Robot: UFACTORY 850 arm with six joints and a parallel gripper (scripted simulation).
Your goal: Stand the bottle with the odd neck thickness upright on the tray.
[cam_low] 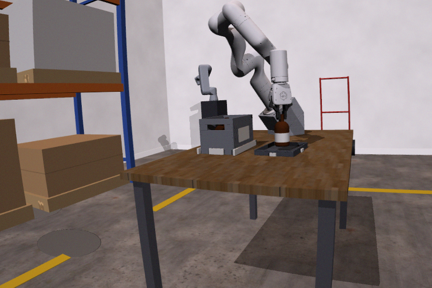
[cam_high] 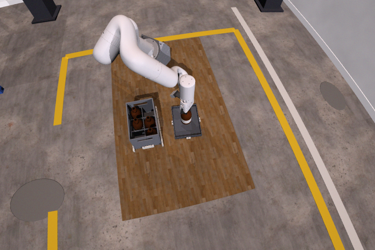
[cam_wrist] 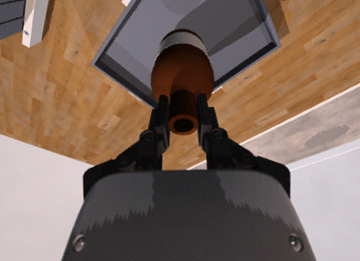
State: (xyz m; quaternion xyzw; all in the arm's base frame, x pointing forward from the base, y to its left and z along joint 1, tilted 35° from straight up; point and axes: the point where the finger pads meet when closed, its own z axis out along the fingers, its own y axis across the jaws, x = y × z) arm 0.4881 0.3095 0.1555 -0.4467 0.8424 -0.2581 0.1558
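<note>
The bottle lies 70 mm below my hand. Round my hand: grey divided crate (20 mm ahead, 290 mm to the right, 90 mm below); grey tray (160 mm below).
</note>
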